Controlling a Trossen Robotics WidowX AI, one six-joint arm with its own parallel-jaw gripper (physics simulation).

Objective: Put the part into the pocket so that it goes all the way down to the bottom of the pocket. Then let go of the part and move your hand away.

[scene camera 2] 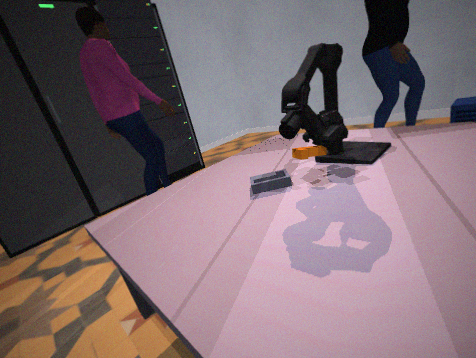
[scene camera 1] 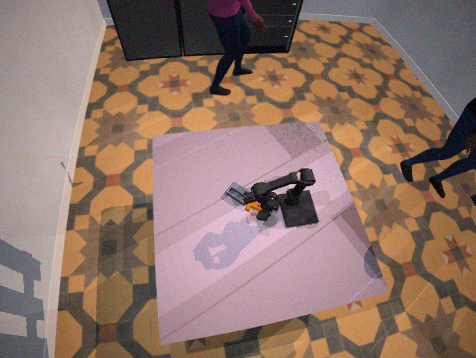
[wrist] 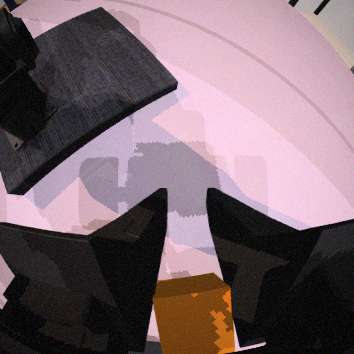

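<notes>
The orange part is held between the black fingers of my gripper. In the wrist view its near end shows low between the fingers, and the rest is cut off by the frame's edge. In the second scene view the part sticks out sideways from the gripper, above the table and close to the arm's base. The grey block with the pocket sits on the table, apart from the part. Its slot opens upward and looks empty. The block does not show in the wrist view.
The arm's dark square base plate is right beside the gripper. The pink table carries shadows of the arm. Two people stand beyond the table, and dark server cabinets stand at the wall.
</notes>
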